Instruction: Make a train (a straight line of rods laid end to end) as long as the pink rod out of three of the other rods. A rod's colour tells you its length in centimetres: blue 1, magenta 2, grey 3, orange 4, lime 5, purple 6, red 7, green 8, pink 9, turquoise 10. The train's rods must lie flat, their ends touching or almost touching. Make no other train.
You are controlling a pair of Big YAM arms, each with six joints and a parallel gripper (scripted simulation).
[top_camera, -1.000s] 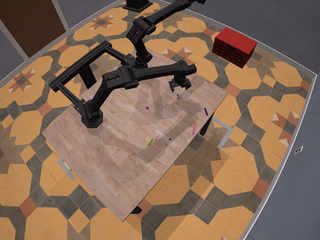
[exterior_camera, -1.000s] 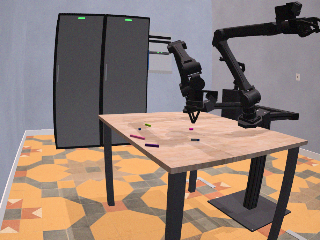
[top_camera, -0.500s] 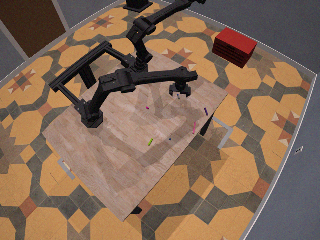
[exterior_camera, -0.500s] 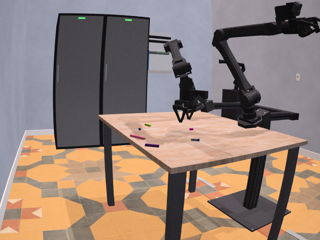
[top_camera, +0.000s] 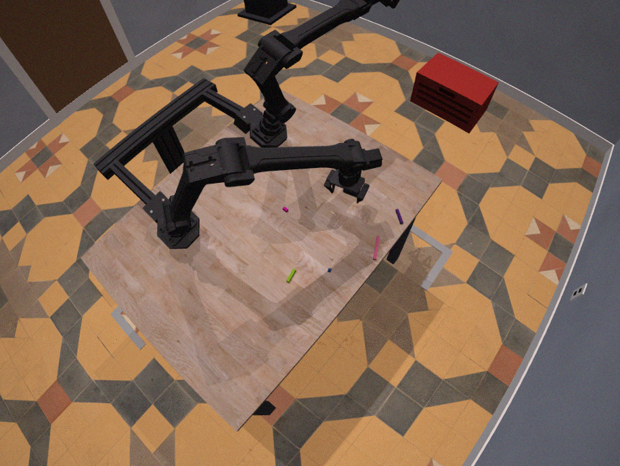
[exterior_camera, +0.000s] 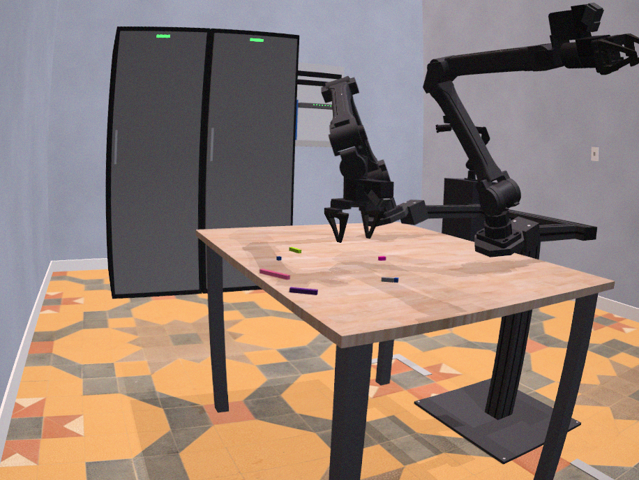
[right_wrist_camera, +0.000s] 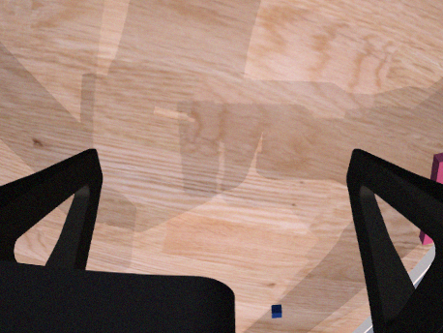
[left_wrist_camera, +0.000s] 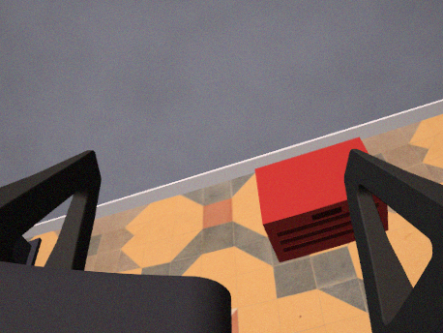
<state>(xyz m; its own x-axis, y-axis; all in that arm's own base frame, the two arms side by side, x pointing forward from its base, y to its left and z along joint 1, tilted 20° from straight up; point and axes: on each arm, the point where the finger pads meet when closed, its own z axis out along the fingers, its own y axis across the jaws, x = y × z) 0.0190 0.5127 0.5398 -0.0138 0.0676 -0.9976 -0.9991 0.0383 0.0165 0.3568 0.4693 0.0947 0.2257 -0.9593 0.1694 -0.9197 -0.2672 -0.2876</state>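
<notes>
My right gripper is now 10 mm past the lime rod, 320 mm to the left of it and 90 mm above it. The rest, counted from my right hand: grey rod: 40 mm behind, 90 mm to the left, 90 mm below.
</notes>
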